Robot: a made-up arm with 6 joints. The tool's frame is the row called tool. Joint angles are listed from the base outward.
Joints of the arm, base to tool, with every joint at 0 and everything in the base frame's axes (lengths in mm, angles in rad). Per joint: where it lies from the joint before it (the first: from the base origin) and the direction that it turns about. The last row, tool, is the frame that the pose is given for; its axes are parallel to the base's.
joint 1: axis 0 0 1 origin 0 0 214.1
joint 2: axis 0 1 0 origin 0 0 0
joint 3: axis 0 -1 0 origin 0 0 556.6
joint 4: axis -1 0 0 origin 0 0 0
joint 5: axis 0 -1 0 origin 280 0 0
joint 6: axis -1 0 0 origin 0 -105.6 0
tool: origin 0 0 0
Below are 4 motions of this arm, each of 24 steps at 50 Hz.
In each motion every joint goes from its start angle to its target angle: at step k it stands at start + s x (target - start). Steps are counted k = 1, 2, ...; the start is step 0. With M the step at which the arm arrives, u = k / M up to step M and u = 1 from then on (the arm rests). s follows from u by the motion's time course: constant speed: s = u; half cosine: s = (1 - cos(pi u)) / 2; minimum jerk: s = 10 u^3 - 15 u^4 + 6 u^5.
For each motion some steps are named. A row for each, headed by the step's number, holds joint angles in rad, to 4 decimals.
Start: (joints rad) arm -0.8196 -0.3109 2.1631 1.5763 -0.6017 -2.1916
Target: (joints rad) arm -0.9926 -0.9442 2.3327 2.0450 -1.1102 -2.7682
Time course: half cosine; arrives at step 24
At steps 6, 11, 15, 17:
6: -0.8449 -0.4036 2.1879 1.6449 -0.6762 -2.2760
11: -0.8948 -0.5862 2.2368 1.7801 -0.8228 -2.4423
15: -0.9392 -0.7487 2.2804 1.9003 -0.9532 -2.5902
17: -0.9588 -0.8203 2.2995 1.9533 -1.0107 -2.6554

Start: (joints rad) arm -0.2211 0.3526 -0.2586 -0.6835 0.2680 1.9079
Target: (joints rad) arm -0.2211 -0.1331 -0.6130 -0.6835 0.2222 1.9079
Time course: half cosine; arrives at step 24
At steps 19, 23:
19: -0.2211 -0.0829 -0.5764 -0.6835 0.2269 1.9079
23: -0.2211 -0.1310 -0.6115 -0.6835 0.2224 1.9079

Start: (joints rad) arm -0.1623 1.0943 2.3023 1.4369 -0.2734 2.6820
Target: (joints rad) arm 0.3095 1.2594 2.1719 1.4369 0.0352 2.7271
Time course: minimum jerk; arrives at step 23
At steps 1, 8, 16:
1: -0.1619 1.0944 2.3022 1.4369 -0.2732 2.6820
8: -0.0529 1.1326 2.2721 1.4369 -0.2019 2.6925
16: 0.2298 1.2315 2.1939 1.4369 -0.0169 2.7195

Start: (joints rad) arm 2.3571 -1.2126 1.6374 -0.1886 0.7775 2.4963
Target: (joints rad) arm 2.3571 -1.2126 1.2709 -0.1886 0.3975 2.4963
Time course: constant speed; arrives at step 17
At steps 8, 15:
8: 2.3571 -1.2126 1.4649 -0.1886 0.5987 2.4963
15: 2.3571 -1.2126 1.3140 -0.1886 0.4422 2.4963

